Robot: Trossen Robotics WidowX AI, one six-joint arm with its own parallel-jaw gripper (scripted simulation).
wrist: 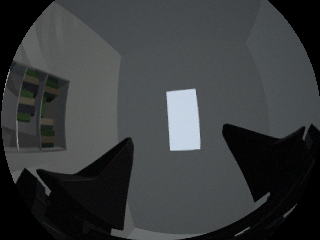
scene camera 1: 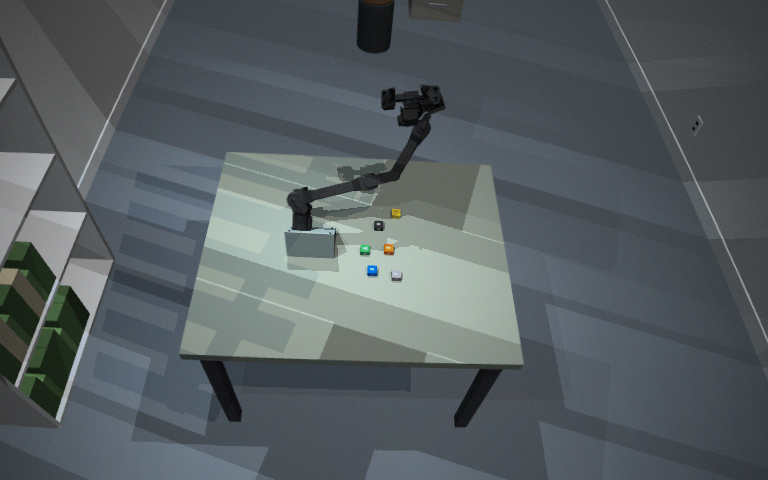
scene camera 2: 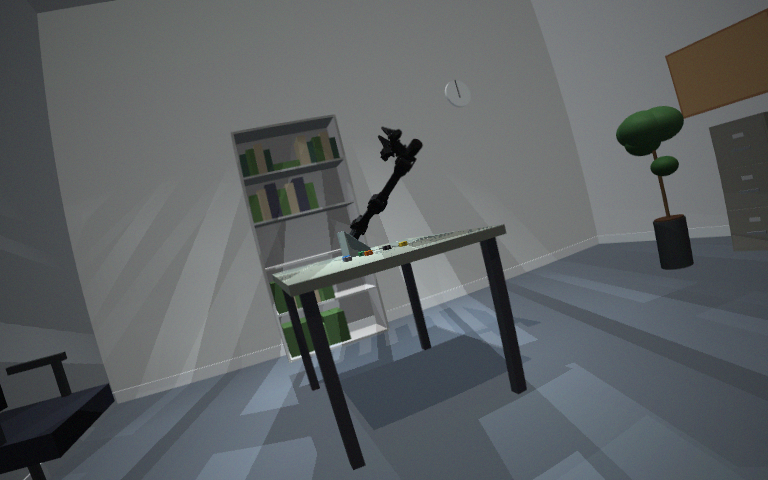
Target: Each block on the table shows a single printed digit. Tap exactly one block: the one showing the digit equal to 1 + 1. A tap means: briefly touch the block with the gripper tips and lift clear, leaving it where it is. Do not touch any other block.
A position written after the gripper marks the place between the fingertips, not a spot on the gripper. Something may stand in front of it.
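Observation:
Holding nothing, the gripper (scene camera 1: 407, 87) (wrist: 180, 136) is open.

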